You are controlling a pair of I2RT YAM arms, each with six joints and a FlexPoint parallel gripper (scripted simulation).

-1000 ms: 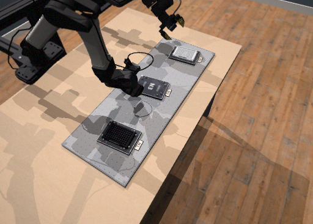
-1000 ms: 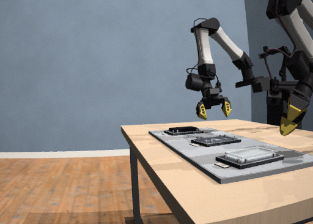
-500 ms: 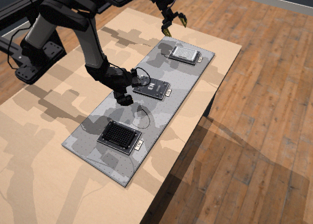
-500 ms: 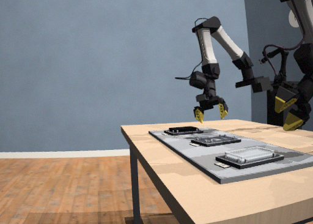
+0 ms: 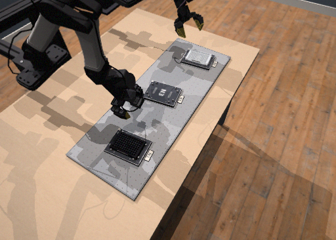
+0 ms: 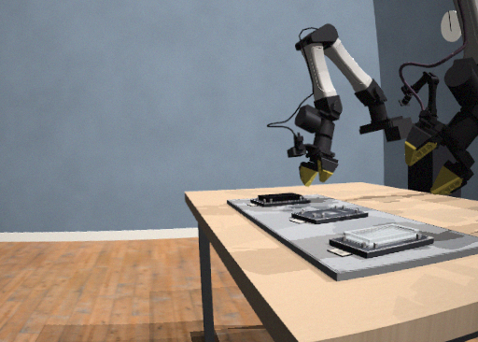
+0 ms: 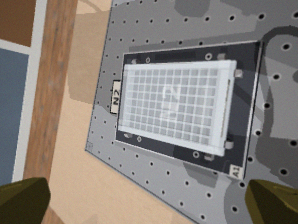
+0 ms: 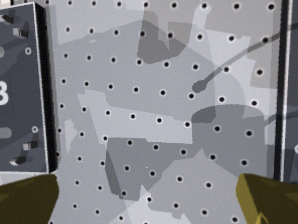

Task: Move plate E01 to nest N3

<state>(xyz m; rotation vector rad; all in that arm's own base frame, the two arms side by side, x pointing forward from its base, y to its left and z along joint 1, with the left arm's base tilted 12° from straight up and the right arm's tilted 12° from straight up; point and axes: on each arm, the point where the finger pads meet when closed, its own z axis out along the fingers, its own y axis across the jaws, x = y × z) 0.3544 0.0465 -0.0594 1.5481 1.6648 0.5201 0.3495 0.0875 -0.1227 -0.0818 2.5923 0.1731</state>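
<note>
The black plate E01 lies 6 cm ahead of my right hand, 14 cm to the right of it and 6 cm below it. From my right hand the other things lie so: perforated deck: 5 cm ahead, 16 cm to the left, 8 cm below; then clear plate E07: 9 cm ahead, 50 cm to the left, 6 cm below; then nest N3: 4 cm ahead, 18 cm to the left, 7 cm below.
</note>
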